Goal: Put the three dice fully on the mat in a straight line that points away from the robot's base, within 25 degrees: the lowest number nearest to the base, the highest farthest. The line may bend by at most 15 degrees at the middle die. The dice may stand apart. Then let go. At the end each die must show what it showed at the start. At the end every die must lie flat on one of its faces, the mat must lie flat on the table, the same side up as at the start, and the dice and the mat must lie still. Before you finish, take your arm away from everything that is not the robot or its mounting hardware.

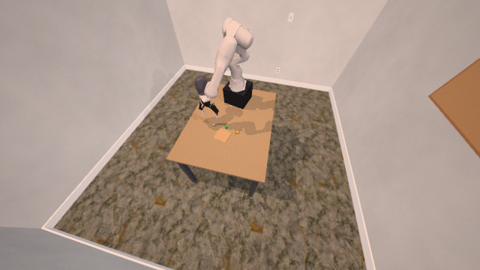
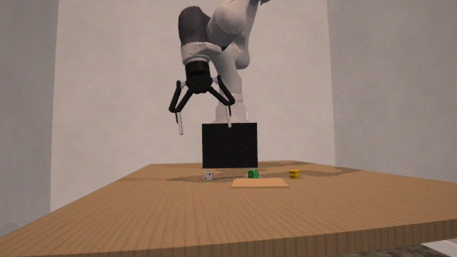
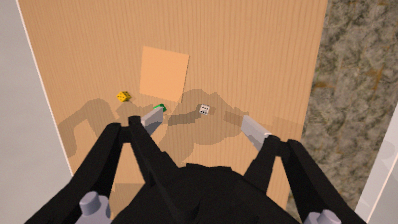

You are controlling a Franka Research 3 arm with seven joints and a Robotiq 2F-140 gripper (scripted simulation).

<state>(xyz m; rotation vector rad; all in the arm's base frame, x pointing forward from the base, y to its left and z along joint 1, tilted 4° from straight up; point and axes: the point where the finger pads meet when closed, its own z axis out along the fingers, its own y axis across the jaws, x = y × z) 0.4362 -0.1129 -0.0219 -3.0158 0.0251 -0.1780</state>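
The white die lies 10 mm behind my hand, 10 mm to the left of it and 150 mm below it. Also, from my hand: tan mat (70 mm ahead, 140 mm to the left, 160 mm below); green die (30 mm behind, 150 mm to the left, 150 mm below); yellow die (270 mm to the left, 150 mm below).
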